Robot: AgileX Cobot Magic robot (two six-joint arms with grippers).
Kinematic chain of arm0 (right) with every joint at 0, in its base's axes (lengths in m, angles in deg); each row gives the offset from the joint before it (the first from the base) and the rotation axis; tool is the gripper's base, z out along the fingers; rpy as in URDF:
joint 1: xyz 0 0 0.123 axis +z
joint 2: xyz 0 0 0 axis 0.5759 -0.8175 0
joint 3: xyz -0.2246 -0.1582 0.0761 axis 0.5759 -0.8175 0
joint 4: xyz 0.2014 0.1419 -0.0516 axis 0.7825 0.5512 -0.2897
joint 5: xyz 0 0 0 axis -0.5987 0.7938 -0.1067
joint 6: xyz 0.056 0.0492 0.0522 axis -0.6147 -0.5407 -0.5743
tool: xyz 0 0 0 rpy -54.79 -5.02 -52.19
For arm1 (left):
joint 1: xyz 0 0 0.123 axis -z
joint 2: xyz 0 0 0 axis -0.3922 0.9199 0
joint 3: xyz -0.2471 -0.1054 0.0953 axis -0.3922 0.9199 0
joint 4: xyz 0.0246 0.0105 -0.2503 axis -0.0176 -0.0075 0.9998
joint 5: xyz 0 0 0 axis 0.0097 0.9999 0.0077
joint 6: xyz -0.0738 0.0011 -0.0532 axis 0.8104 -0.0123 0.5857
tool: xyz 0 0 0 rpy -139 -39.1 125.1
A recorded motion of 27 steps. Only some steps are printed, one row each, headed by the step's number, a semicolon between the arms.
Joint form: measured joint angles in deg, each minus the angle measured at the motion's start. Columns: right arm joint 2, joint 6, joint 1, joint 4, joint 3, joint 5; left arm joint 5, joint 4, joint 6, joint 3, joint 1, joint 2.
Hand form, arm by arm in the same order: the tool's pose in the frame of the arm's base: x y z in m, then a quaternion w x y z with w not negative. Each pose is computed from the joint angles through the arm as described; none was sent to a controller.
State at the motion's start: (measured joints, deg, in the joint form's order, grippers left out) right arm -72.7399 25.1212 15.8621 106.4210 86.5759 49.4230; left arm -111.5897 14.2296 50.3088 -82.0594 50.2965 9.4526
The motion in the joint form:
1: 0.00 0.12 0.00 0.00 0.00 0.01; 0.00 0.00 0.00 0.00 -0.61 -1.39
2: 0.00 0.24 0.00 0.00 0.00 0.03; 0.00 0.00 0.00 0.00 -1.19 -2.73
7: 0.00 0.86 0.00 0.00 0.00 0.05; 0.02 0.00 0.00 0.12 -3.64 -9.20
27: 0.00 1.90 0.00 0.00 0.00 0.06; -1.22 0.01 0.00 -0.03 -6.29 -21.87
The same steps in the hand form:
1: 0.2130 0.2566 0.4112 0.65492 -0.37668 0.62328 0.20178; 0.0510 -0.0395 0.2710 0.86496 0.13634 0.39408 -0.27921
2: 0.2130 0.2566 0.4112 0.65512 -0.37742 0.62280 0.20122; 0.0483 -0.0374 0.2724 0.87114 0.13278 0.38423 -0.27542
7: 0.2130 0.2566 0.4112 0.65618 -0.38087 0.62067 0.19780; 0.0342 -0.0285 0.2775 0.89783 0.11798 0.33635 -0.25855
27: 0.2130 0.2566 0.4112 0.65794 -0.38654 0.61715 0.19190; 0.0008 -0.0138 0.2848 0.93989 0.09755 0.22271 -0.23979

